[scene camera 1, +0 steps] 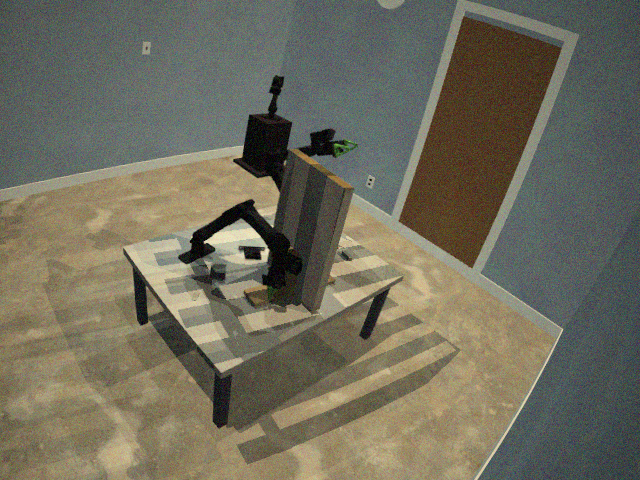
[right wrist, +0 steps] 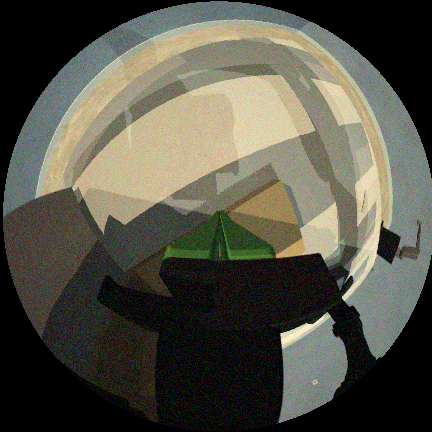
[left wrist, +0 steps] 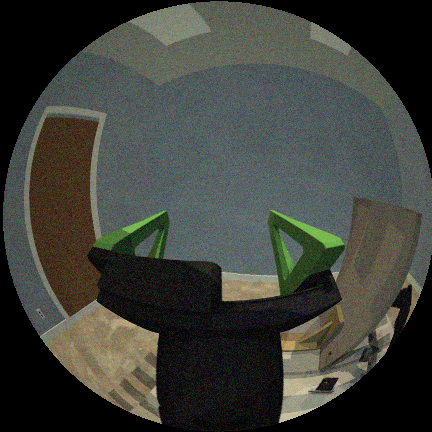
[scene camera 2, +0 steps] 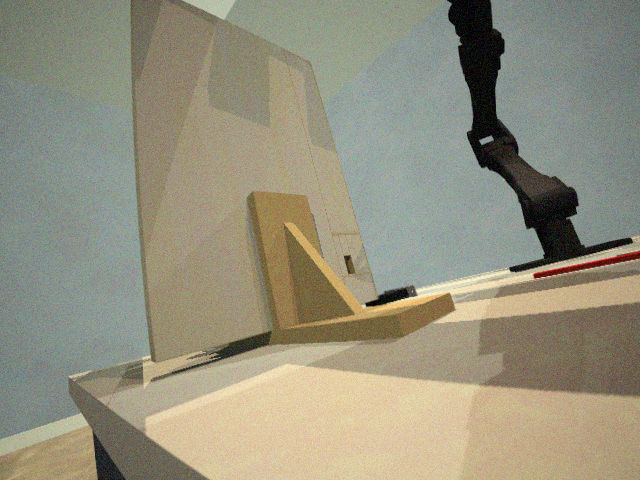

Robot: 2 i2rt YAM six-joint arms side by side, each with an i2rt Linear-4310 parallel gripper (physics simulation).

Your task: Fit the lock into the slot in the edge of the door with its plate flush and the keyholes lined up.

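Pixels of known places: left gripper, fingertip midpoint: [scene camera 1: 353, 147] [left wrist: 218, 215]; right gripper, fingertip midpoint: [scene camera 1: 268, 299] [right wrist: 219, 216]; left arm's base at its link origin: [scene camera 2: 566, 258]; right arm's base at its link origin: [scene camera 1: 197, 253].
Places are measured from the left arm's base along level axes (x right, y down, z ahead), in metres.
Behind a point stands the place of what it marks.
Observation:
The grey door [scene camera 1: 313, 227] @(x 0.516, y -0.382, z 0.363 m) [scene camera 2: 206, 217] @(x 0.493, y -0.184, z 0.418 m) [left wrist: 375, 260] @(x 0.425, y -0.459, z 0.273 m) [right wrist: 40, 250] stands upright on the table, a small rectangular keyhole [scene camera 2: 349, 264] @(x 0.391, y -0.095, z 0.180 m) near its edge. The edge slot cannot be made out. A small dark block [scene camera 1: 252, 252] @(x 0.386, y -0.021, z 0.023 m) [left wrist: 327, 384] lies on the table behind the door; I cannot tell for certain that it is the lock. My left gripper [scene camera 1: 354, 145] @(x 0.005, y -0.594, z 0.268 m) [left wrist: 218, 215] @(x 0.005, y -0.594, z 0.268 m) is open and empty, high beyond the door. My right gripper [scene camera 1: 269, 292] @(x 0.631, y -0.020, z 0.284 m) [right wrist: 219, 216] @(x 0.631, y -0.020, z 0.284 m) is shut with nothing between its fingers, low beside the door, over a wooden foot [scene camera 1: 255, 296] @(x 0.651, y -0.018, z 0.226 m) [right wrist: 270, 202] @(x 0.668, y -0.018, z 0.248 m).
Another wooden foot [scene camera 2: 281, 258] @(x 0.434, y -0.113, z 0.347 m) [left wrist: 300, 343] @(x 0.341, y -0.019, z 0.346 m) braces the door's other face. A grey block [scene camera 1: 217, 272] @(x 0.654, y -0.034, z 0.010 m) lies near my right arm. A dark block [scene camera 2: 400, 294] @(x 0.337, y -0.012, z 0.037 m) shows beyond the door in scene camera 2. A red strip [scene camera 2: 586, 264] @(x 0.076, y -0.005, z 0.264 m) lies by my left arm's base. A dark pedestal [scene camera 1: 266, 142] stands behind.

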